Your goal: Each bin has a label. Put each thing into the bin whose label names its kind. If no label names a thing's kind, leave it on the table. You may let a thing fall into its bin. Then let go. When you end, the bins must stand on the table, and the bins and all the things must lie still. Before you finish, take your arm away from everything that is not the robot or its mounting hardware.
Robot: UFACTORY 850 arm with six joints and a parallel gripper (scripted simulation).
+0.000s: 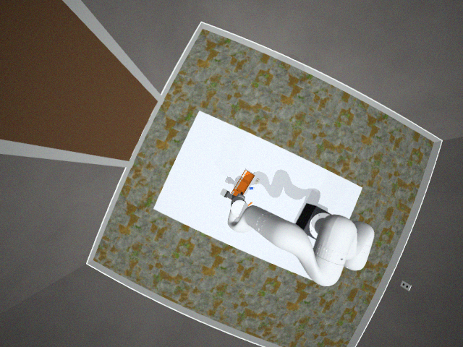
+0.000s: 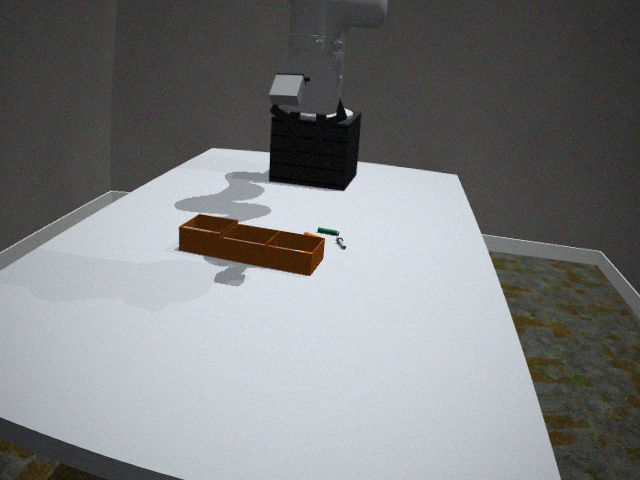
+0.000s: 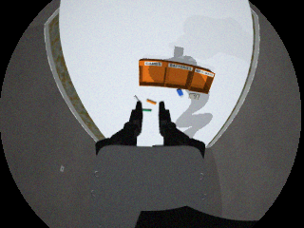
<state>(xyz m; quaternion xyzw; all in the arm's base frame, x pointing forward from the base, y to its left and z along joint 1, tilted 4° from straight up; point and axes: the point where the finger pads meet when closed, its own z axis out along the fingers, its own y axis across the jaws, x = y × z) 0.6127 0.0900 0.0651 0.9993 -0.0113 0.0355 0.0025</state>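
Now: the grey bolt 110 mm behind my hand, 60 mm to the left of it and 210 mm below it. The rest, counted from my hand: orange stick (120 mm behind, 210 mm below); then three joined orange bins (90 mm to the right, 190 mm below); then blue USB stick (80 mm behind, 110 mm to the right, 210 mm below).
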